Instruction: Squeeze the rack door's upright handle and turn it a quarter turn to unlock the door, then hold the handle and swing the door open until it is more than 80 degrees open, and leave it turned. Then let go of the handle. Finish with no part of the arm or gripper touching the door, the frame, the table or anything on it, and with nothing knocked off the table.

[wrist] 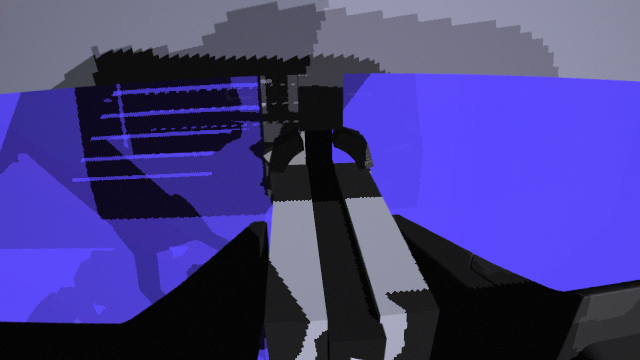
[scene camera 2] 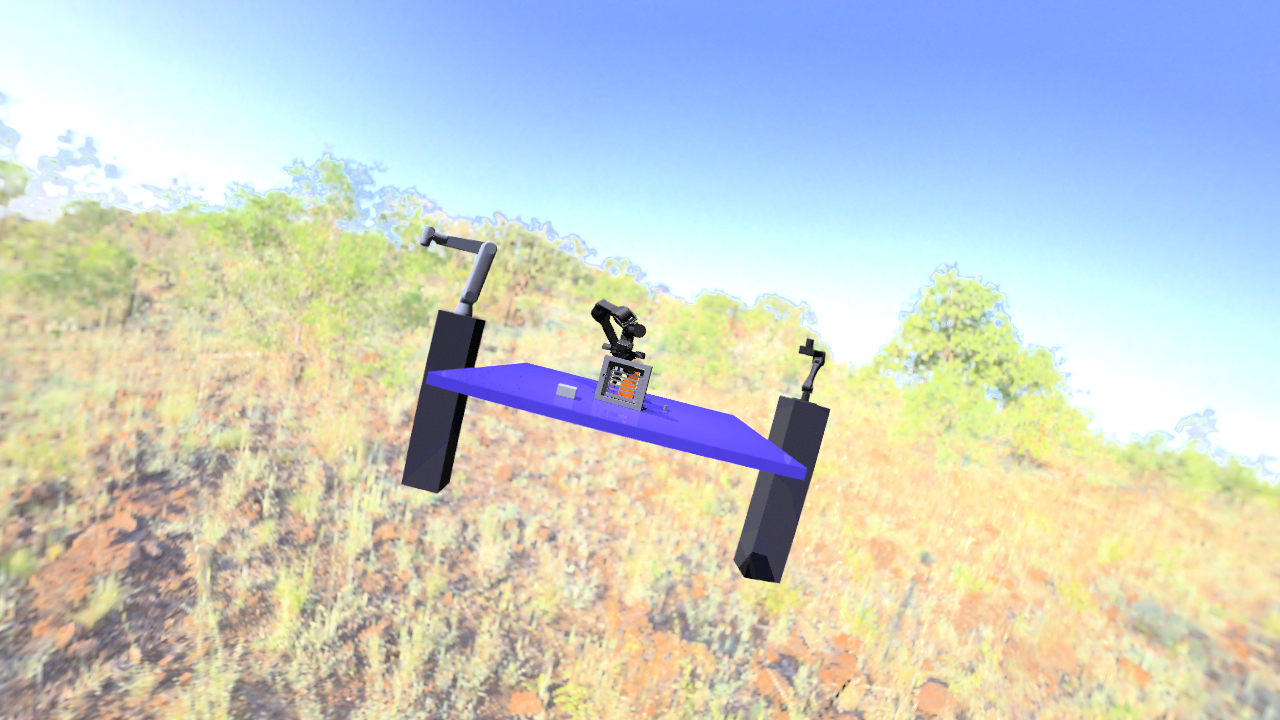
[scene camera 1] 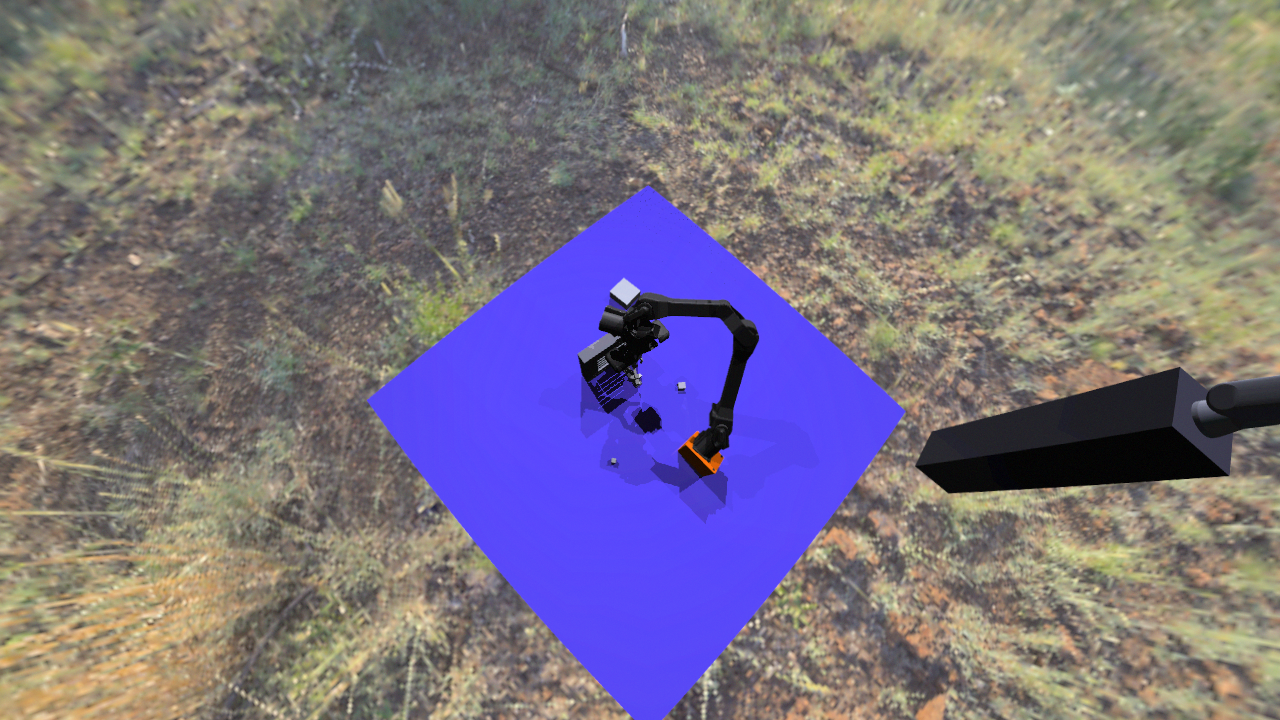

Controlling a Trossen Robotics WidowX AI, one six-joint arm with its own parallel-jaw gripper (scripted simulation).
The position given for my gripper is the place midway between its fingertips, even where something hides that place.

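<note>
I can see my gripper (scene camera 1: 636, 356), and a rack (scene camera 1: 585, 357) shares that picture with it. Scene camera 2 gives me the rack (scene camera 2: 608, 360) too. In the wrist camera's picture I find my gripper (wrist: 326, 231) as well as the rack (wrist: 51, 51).
</note>
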